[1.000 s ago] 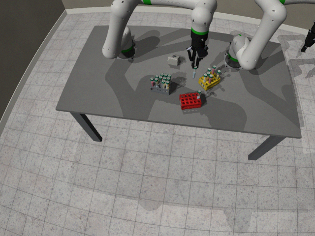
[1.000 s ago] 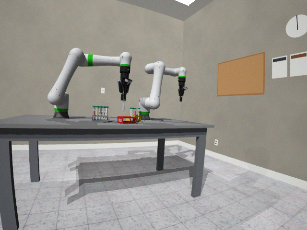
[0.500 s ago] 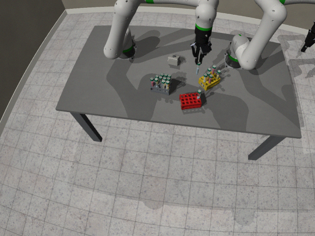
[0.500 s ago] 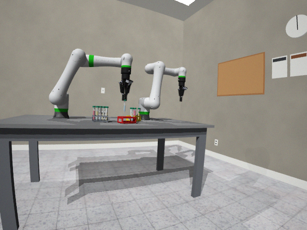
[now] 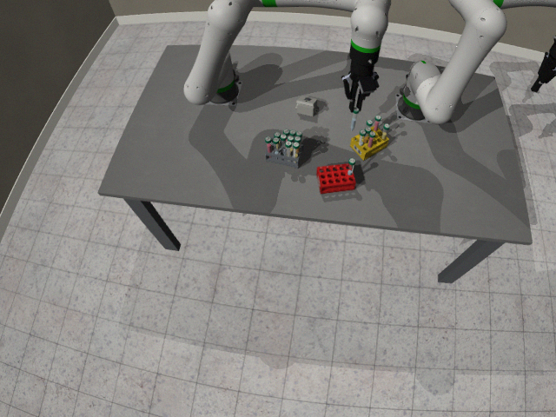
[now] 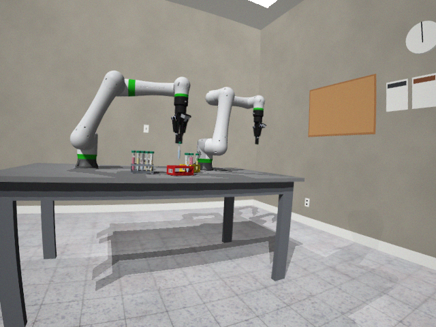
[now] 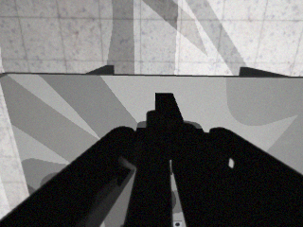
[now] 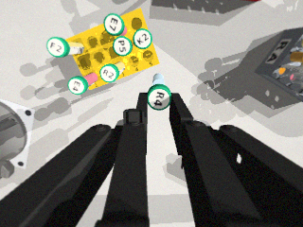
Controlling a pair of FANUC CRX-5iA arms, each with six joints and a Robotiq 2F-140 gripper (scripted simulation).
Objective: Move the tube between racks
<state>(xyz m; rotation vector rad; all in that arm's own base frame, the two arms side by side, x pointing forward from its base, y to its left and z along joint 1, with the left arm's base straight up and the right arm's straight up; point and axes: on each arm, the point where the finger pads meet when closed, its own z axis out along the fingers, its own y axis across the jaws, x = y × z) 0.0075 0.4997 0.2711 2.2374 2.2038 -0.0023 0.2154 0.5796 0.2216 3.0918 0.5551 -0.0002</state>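
Observation:
The green-capped tube marked r4 is 1 cm ahead of my right hand and 8 cm below it. The rest, counted from my right hand: green-capped tube marked h1: 19 cm ahead, 15 cm below; then yellow rack RB: 2 cm ahead, 8 cm to the left, 19 cm below; then green-capped tube marked k2: 6 cm ahead, 4 cm to the left, 15 cm below.

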